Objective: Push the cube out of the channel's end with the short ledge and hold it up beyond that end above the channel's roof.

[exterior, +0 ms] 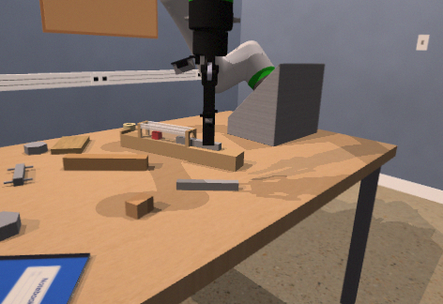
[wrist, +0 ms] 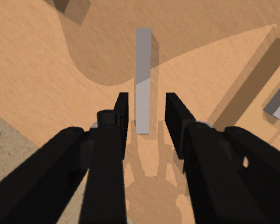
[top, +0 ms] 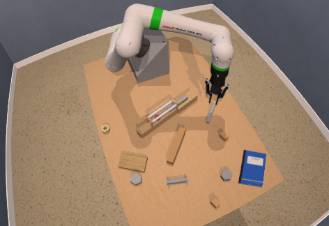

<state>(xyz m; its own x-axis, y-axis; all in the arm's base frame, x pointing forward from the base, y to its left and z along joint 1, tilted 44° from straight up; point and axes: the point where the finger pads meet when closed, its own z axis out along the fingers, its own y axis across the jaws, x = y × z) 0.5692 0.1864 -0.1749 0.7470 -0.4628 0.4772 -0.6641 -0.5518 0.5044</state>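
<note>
The grey rod lies 14 cm below my hand. Round my hand: channel 29 cm to the right, 9 cm below, 7 cm behind; then red cube 32 cm to the right, 9 cm below, 6 cm behind; then long wooden block 28 cm to the right, 13 cm below, 13 cm ahead.
</note>
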